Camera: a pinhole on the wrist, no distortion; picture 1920 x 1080 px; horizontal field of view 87.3 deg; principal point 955.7 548.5 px. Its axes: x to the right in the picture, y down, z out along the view. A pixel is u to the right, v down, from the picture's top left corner.
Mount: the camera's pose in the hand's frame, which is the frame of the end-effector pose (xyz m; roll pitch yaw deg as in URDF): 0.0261 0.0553 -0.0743 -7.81 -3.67 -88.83
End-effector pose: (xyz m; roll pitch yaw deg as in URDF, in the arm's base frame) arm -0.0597 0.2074 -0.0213 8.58 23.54 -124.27
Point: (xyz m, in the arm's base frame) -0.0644 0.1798 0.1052
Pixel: 1152.6 117.1
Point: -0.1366 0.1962 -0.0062
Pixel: outside the picture
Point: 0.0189 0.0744 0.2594
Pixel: 632.7 176.7
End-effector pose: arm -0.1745 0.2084 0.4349 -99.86 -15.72 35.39
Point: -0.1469 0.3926 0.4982
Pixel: 1529.7 962.4
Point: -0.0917 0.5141 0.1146
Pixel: 259.3 764.4
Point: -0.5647 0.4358 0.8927
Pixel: outside the picture
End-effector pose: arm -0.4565 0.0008 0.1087 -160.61 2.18 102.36
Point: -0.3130 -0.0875 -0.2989
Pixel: 539.7 107.2
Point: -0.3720 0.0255 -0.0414
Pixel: 604.4 341.3
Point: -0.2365 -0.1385 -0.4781
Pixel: 449.3 84.5
